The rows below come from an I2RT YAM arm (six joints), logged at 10 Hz.
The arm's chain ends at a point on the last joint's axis. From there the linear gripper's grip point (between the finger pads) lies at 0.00 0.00 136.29 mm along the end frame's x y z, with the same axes.
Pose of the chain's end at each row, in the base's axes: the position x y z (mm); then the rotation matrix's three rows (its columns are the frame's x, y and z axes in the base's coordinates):
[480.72 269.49 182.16], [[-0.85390 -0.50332 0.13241], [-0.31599 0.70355 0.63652], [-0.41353 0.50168 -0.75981]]
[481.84 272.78 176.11], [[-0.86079 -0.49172 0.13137], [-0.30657 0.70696 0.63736], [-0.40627 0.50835 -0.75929]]
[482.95 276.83 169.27], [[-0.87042 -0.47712 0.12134], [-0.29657 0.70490 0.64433], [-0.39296 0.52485 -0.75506]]
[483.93 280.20 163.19], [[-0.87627 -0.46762 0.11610], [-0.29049 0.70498 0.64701], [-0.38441 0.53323 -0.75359]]
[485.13 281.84 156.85], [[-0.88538 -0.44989 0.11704], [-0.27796 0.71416 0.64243], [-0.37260 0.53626 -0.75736]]
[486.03 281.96 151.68], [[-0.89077 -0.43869 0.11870], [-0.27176 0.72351 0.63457], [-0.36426 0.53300 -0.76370]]
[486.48 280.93 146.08], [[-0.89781 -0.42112 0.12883], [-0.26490 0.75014 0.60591], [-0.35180 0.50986 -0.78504]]
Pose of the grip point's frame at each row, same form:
[498.77 356.24 78.61], [[-0.85390 -0.50332 0.13241], [-0.31599 0.70355 0.63652], [-0.41353 0.50168 -0.75981]]
[499.74 359.65 72.63], [[-0.86079 -0.49172 0.13137], [-0.30657 0.70696 0.63736], [-0.40627 0.50835 -0.75929]]
[499.49 364.65 66.36], [[-0.87042 -0.47712 0.12134], [-0.29657 0.70490 0.64433], [-0.39296 0.52485 -0.75506]]
[499.75 368.38 60.48], [[-0.87627 -0.46762 0.11610], [-0.29049 0.70498 0.64701], [-0.38441 0.53323 -0.75359]]
[501.08 369.40 53.63], [[-0.88538 -0.44989 0.11704], [-0.27796 0.71416 0.64243], [-0.37260 0.53626 -0.75736]]
[502.21 368.45 47.60], [[-0.89077 -0.43869 0.11870], [-0.27176 0.72351 0.63457], [-0.36426 0.53300 -0.76370]]
[504.04 363.51 39.09], [[-0.89781 -0.42112 0.12883], [-0.26490 0.75014 0.60591], [-0.35180 0.50986 -0.78504]]

